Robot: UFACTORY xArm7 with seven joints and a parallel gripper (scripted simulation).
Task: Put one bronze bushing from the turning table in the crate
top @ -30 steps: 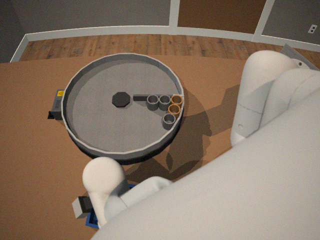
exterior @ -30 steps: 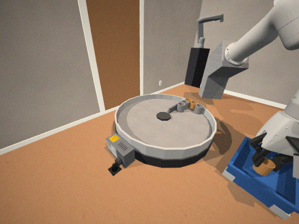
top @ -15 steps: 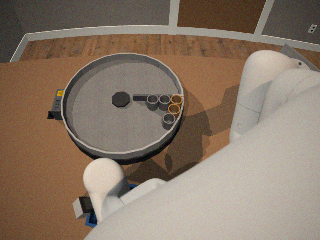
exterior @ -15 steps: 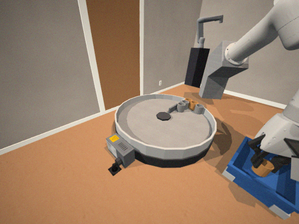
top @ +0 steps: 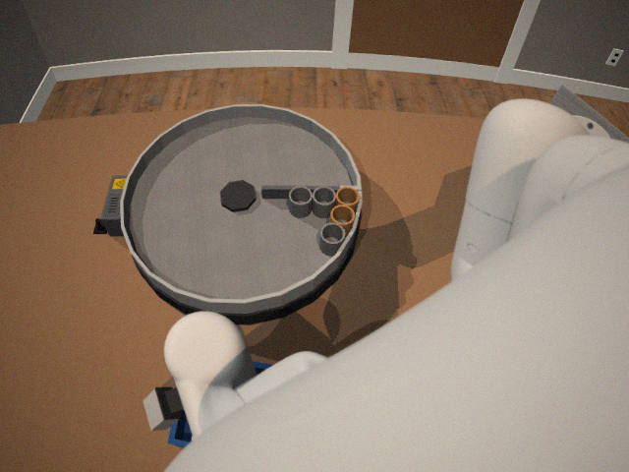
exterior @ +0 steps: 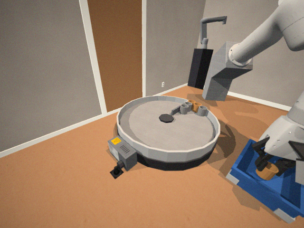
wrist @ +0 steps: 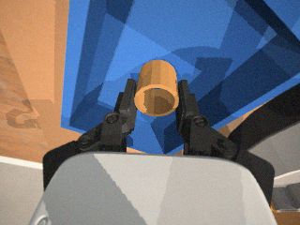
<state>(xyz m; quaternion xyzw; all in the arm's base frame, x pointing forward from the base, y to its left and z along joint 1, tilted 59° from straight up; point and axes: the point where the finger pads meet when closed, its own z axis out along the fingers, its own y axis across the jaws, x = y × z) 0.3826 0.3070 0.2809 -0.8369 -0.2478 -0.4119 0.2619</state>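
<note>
My hand is 3 cm above the blue crate.
</note>
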